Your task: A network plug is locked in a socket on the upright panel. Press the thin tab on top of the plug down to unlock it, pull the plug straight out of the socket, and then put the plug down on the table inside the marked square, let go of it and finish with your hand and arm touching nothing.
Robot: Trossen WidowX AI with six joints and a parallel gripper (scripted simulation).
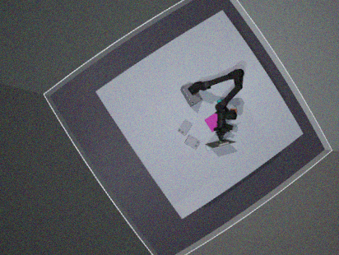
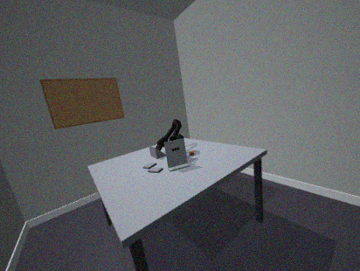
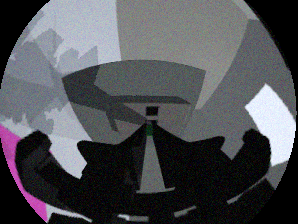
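Now: the panel 20 mm ahead of my gripper tip, 10 mm to the right of it and 50 mm below it. The rest, counted from my gripper tip: marked square (120 mm behind, 90 mm to the left, 150 mm below); network plug (right at my gripper tip).
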